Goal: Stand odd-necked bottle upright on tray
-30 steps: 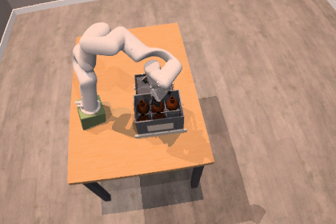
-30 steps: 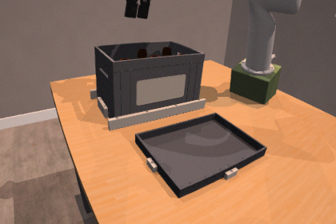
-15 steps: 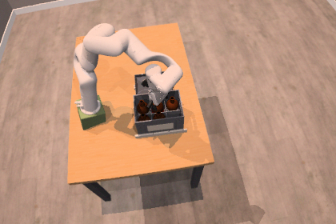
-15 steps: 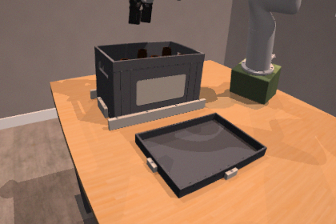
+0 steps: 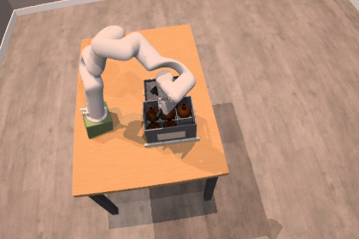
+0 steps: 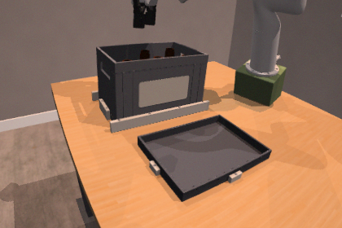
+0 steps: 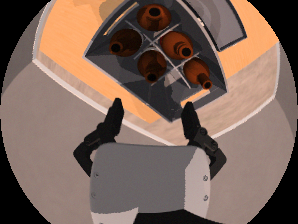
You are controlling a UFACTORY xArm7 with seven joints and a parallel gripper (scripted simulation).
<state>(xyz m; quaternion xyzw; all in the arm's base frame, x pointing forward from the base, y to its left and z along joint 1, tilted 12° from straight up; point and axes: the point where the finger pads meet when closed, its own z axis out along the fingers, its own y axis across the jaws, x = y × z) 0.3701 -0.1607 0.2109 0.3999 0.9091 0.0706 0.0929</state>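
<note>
The crate lies 4 cm to the left of my hand and 16 cm below it. Round my hand: dark tray 31 cm to the left, 23 cm below; glass bottle 9 cm ahead, 8 cm to the left, 16 cm below.
</note>
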